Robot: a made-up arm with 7 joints. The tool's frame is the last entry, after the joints. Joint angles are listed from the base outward. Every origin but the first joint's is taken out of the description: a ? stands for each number. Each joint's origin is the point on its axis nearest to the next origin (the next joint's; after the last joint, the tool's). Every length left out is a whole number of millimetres.
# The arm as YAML. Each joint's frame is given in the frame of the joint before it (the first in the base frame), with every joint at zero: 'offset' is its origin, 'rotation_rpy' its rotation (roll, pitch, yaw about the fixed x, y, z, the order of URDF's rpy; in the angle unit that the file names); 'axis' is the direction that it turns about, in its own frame. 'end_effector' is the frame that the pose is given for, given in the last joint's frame.
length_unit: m
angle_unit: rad
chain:
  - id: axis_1
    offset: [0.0, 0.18, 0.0]
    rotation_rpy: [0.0, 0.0, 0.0]
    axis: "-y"
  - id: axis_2
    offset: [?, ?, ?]
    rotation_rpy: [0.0, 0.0, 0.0]
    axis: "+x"
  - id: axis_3
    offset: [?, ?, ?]
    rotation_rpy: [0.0, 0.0, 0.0]
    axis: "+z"
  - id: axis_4
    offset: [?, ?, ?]
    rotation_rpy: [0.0, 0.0, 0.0]
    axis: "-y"
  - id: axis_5
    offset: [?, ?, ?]
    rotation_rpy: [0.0, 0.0, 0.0]
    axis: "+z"
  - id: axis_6
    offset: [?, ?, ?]
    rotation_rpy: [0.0, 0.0, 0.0]
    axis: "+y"
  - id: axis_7
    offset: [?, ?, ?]
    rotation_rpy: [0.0, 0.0, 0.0]
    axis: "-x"
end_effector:
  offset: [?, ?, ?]
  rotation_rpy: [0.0, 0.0, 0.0]
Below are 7 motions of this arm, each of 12 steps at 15 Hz.
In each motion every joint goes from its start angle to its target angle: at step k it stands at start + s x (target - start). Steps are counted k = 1, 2, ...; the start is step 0. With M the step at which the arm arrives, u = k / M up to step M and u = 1 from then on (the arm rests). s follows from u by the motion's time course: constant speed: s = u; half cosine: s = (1 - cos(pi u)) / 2; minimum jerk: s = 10 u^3 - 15 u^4 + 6 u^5.
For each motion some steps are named. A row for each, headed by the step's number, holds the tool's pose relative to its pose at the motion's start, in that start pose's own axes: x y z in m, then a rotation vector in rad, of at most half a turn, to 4 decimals.
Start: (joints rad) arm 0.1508 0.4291 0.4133 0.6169 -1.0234 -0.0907 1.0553
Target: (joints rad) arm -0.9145 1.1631 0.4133 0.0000 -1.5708 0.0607 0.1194
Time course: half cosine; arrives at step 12
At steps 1, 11, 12:
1: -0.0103 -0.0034 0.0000 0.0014 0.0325 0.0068
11: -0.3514 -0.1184 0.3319 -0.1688 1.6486 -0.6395
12: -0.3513 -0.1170 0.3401 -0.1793 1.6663 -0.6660

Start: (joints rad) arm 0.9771 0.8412 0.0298 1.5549 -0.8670 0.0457 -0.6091
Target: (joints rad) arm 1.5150 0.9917 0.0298 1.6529 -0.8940 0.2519 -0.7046
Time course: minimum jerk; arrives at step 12
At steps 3, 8, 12:
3: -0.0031 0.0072 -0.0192 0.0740 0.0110 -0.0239
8: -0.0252 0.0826 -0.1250 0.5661 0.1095 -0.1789
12: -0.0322 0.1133 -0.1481 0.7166 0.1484 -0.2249

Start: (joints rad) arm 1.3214 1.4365 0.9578 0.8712 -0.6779 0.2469 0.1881
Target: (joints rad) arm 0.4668 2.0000 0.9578 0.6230 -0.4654 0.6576 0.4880
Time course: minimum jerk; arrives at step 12
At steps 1, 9, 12:
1: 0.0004 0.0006 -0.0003 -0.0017 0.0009 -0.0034
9: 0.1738 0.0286 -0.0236 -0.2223 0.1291 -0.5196
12: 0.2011 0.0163 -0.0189 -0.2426 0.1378 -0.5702

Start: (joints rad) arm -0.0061 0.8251 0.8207 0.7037 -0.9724 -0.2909 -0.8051
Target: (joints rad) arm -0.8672 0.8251 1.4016 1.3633 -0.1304 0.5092 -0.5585
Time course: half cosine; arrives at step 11
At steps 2, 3, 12:
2: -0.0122 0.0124 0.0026 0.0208 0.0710 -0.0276
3: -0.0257 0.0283 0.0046 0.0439 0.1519 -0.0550
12: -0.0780 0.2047 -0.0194 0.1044 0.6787 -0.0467

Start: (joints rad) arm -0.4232 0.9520 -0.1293 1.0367 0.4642 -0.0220 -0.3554
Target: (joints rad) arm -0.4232 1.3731 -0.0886 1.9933 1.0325 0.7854 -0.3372
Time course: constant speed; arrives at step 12
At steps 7, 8, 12:
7: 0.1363 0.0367 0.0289 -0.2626 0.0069 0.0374
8: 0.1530 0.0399 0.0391 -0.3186 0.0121 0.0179
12: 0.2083 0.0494 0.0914 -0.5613 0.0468 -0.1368

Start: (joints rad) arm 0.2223 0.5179 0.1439 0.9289 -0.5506 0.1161 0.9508
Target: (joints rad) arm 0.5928 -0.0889 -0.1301 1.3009 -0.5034 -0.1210 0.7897
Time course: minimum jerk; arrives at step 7
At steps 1, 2, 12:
1: 0.0073 -0.0019 -0.0035 0.0007 -0.0229 -0.0120
2: 0.0467 -0.0118 -0.0192 0.0065 -0.1448 -0.0746
12: 0.3411 -0.1027 -0.0007 0.1286 -1.0960 -0.4872

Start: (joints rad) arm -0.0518 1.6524 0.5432 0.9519 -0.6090 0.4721 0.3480
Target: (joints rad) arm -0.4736 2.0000 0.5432 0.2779 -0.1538 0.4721 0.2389
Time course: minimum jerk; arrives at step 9
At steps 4, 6, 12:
4: -0.0143 0.0208 -0.0255 -0.0671 0.1413 -0.0232
6: -0.0183 0.0514 -0.0409 -0.0687 0.2873 -0.0167
12: -0.0148 0.0702 -0.0448 -0.0447 0.3608 -0.0011

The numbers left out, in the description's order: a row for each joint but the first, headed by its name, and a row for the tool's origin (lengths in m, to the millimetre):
axis_2: 0.0 0.0 0.0
axis_3: 0.0 0.0 -0.323
axis_4: 0.0 0.0 0.0
axis_5: 0.0 0.0 -0.211
axis_6: 0.0 0.0 0.0
axis_7: 0.0 0.0 0.0
tool: 0.0 0.0 0.0

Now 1 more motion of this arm.
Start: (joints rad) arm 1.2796 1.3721 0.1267 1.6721 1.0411 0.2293 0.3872
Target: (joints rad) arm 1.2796 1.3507 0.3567 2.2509 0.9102 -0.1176 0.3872
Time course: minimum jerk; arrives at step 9
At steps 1, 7, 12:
1: 0.0011 -0.0010 -0.0001 -0.0039 -0.0080 -0.0060
7: 0.0717 -0.0899 0.0189 -0.3159 -0.6491 -0.4830
12: 0.0755 -0.0980 0.0227 -0.3433 -0.7026 -0.5235

